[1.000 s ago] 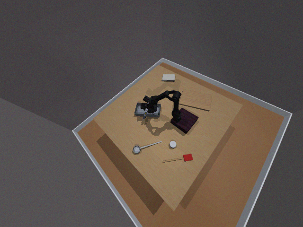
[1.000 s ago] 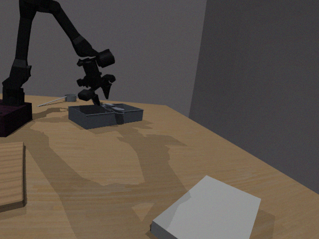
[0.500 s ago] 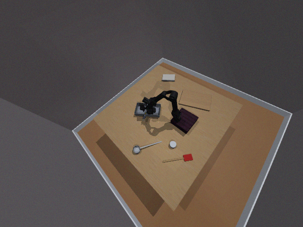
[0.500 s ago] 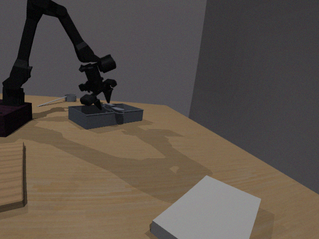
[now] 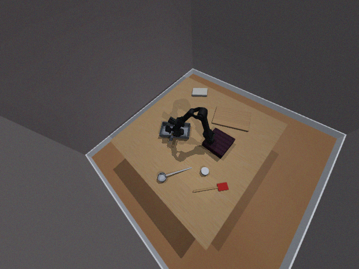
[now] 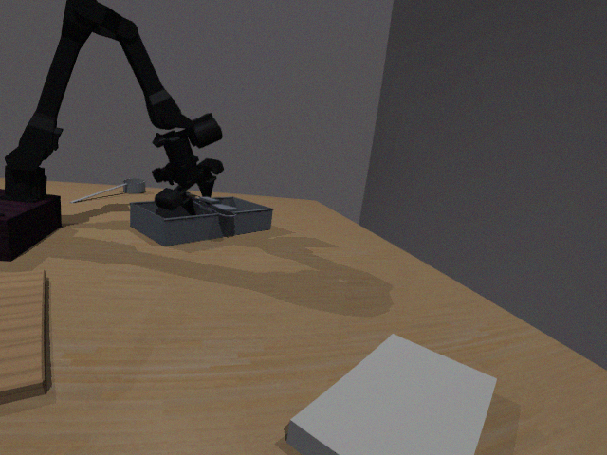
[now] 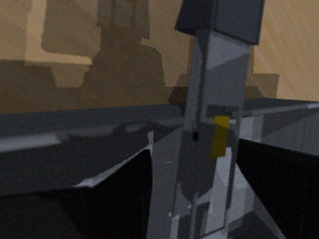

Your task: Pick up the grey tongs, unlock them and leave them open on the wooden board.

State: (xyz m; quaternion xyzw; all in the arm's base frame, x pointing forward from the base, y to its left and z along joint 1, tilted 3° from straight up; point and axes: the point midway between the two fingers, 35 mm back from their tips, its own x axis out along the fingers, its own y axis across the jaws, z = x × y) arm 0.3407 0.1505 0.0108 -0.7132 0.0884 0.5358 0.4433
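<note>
Now: the yellow lock piece 30 mm above my gripper tip, 20 mm behind it and 10 mm to the left of it. From my gripper tip the other things lie so: roasting tin (60 mm to the right, 10 mm ahead); then red spatula (610 mm behind, 130 mm to the left, 20 mm below); then wooden board (550 mm to the right, 350 mm behind, 20 mm below).
</note>
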